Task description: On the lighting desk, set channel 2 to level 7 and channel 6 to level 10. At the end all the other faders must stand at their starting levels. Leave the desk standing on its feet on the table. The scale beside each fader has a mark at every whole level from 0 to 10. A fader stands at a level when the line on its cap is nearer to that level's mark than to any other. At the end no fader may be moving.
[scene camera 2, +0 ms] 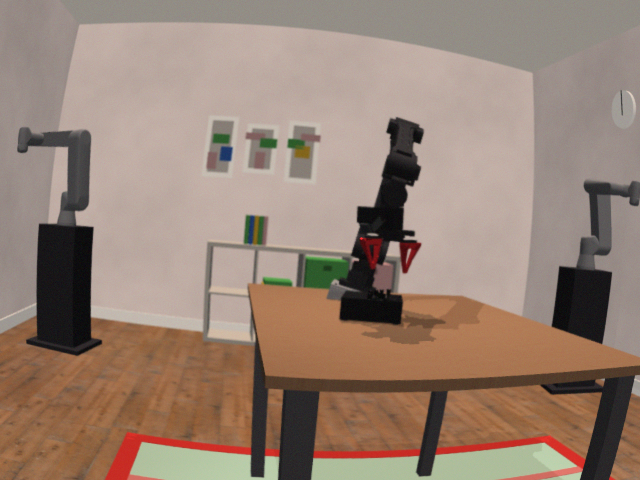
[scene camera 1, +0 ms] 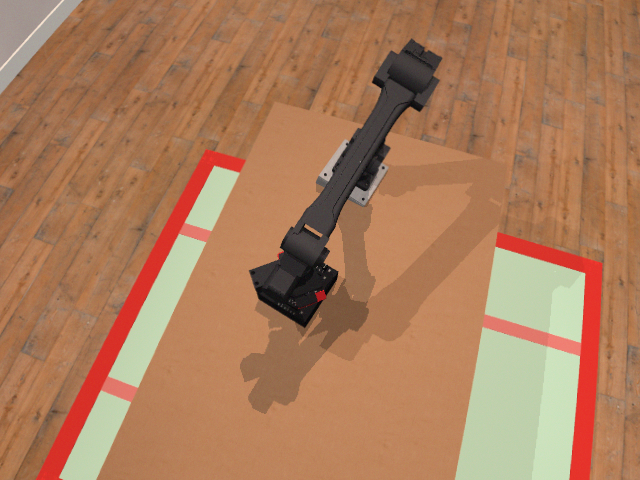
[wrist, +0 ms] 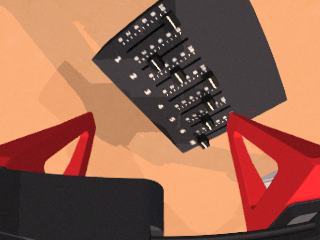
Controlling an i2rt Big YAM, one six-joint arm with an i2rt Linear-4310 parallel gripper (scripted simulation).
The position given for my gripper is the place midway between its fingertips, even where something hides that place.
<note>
In view: my gripper [scene camera 2: 388,271].
My gripper is seen too in scene camera 1 [scene camera 1: 302,286] and in the wrist view [wrist: 161,119].
</note>
